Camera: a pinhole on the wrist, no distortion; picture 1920 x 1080 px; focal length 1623.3 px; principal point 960.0 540.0 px. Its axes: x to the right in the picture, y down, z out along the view. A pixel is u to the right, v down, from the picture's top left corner.
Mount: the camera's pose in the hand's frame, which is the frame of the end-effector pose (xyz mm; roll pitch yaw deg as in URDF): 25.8 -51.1 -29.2 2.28 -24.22 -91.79
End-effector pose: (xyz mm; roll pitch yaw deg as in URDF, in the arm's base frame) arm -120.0 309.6 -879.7 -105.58 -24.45 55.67
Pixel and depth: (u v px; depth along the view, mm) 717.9 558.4 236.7
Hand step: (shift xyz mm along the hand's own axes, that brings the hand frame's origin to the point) 23.1 78.3 172.1
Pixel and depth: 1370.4 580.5 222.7
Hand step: 23.7 -11.0 197.0
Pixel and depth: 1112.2 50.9 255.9
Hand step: -58.8 33.3 211.0
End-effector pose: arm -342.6 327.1 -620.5 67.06 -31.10 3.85
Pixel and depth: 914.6 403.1 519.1
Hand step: -31.5 176.1 436.3
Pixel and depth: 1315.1 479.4 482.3
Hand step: -8.2 51.2 452.9
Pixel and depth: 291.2 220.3 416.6
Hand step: -62.5 277.8 277.0
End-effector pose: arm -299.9 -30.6 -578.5 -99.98 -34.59 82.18
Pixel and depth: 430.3 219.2 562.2
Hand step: -95.1 348.8 403.8
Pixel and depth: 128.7 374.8 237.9
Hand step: -1.3 158.1 136.7
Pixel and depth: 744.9 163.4 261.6
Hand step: -40.9 88.9 192.8
